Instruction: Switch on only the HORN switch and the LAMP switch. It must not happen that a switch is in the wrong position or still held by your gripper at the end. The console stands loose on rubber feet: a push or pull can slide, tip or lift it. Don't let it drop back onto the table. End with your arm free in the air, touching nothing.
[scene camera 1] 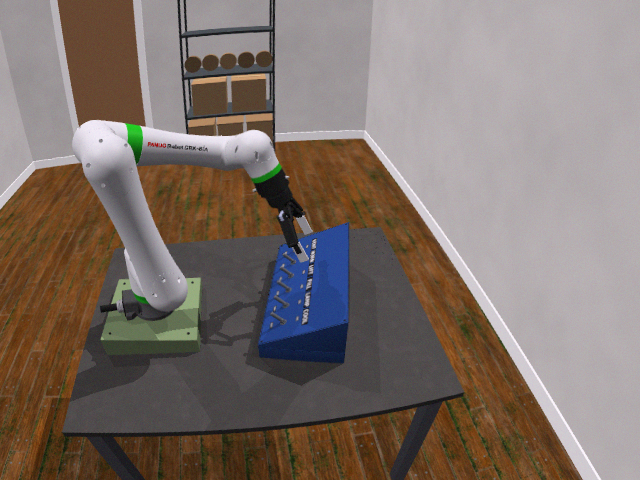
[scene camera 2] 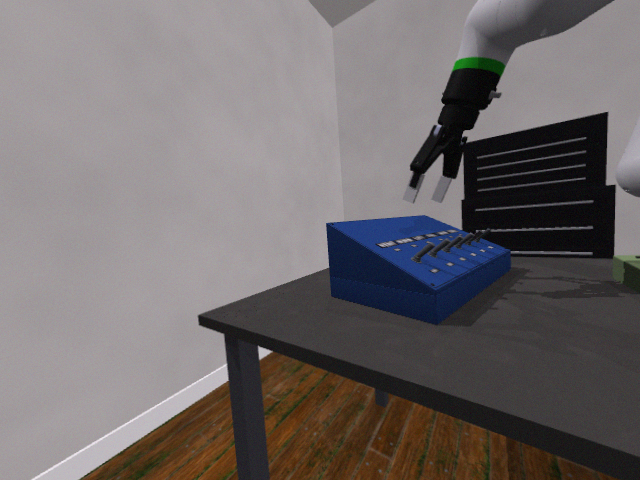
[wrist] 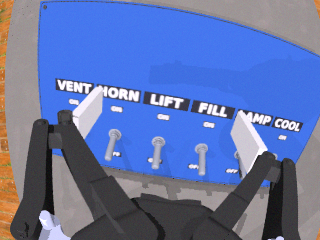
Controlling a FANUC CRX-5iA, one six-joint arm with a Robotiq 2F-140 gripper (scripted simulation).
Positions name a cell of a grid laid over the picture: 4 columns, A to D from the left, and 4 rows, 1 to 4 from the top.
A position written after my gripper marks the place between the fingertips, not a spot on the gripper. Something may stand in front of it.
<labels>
my gripper: scene camera 1 B3; scene camera 2 C2; wrist C2
blue sloped console: scene camera 1 B3; scene camera 2 C3; wrist C2
</labels>
